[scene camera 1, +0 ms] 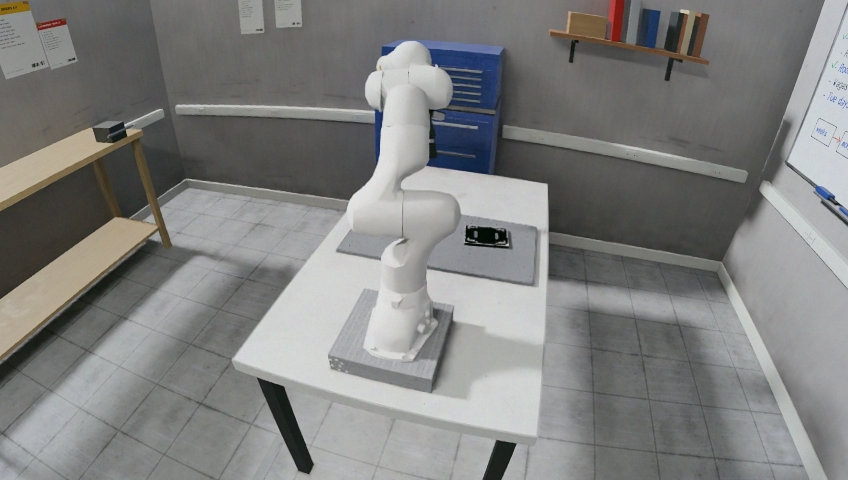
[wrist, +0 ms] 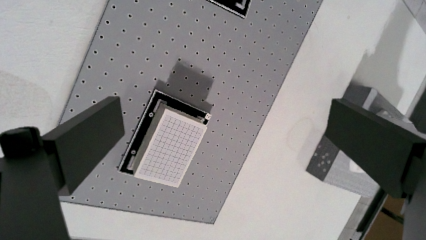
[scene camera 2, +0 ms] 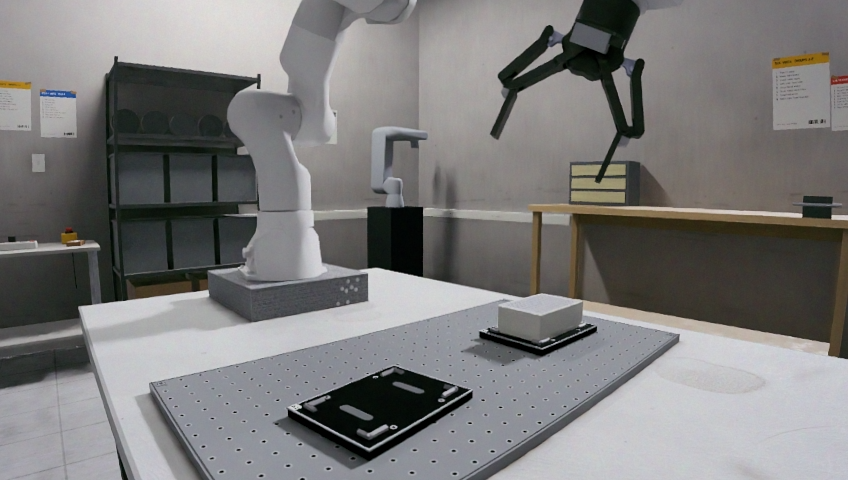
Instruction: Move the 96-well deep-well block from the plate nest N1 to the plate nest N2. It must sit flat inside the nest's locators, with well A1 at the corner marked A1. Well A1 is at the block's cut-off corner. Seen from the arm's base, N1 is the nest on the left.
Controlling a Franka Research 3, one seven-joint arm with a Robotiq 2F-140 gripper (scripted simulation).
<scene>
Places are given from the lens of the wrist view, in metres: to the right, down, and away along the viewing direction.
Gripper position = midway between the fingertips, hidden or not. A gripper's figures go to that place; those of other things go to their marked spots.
my gripper (wrist: 225,116): 0.01, 0.00, 0.15
white 96-well deep-well block (wrist: 173,137): -0.07, 0.03, 0.38
</scene>
